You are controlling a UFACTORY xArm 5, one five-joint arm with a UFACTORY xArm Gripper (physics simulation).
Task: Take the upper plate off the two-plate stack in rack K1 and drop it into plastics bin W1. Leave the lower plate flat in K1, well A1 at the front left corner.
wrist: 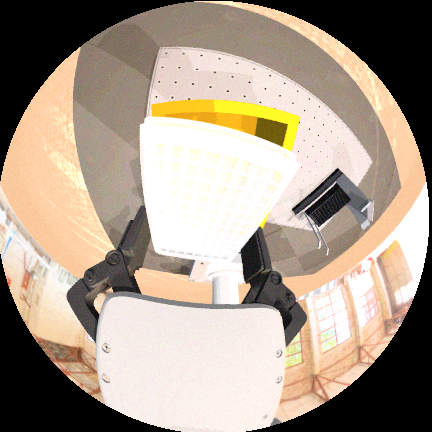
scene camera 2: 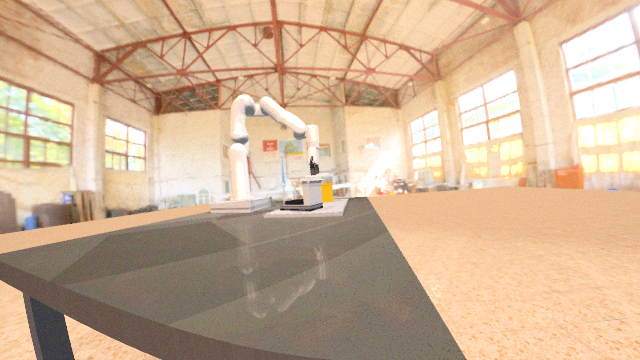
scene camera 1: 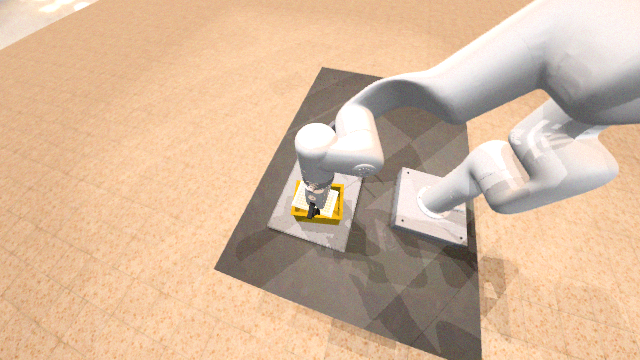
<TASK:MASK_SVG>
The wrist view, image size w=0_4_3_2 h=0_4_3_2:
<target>my gripper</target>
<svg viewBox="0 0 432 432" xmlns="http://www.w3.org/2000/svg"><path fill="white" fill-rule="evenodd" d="M140 205L134 219L129 220L117 249L109 250L103 260L87 268L83 273L83 277L80 277L66 292L66 299L72 311L95 342L97 378L105 405L139 421L184 432L242 432L269 426L277 409L282 391L285 347L304 325L307 316L299 303L295 301L294 293L282 283L281 274L278 271L272 271L261 226L256 228L240 248L243 280L245 283L250 283L250 288L241 303L200 303L166 299L142 294L134 277L135 270L139 270L139 267L142 267L151 237L145 206ZM111 287L113 292L104 298L98 313L93 305L93 301L99 292L103 292Z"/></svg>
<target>white plate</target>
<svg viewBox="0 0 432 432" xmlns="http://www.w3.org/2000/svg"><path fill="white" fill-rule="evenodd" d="M144 117L144 122L140 124L139 129L140 167L145 209L154 251L159 254L229 263L253 234L287 186L300 164L295 159L297 155L293 151L261 137L214 123L167 116Z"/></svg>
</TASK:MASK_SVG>
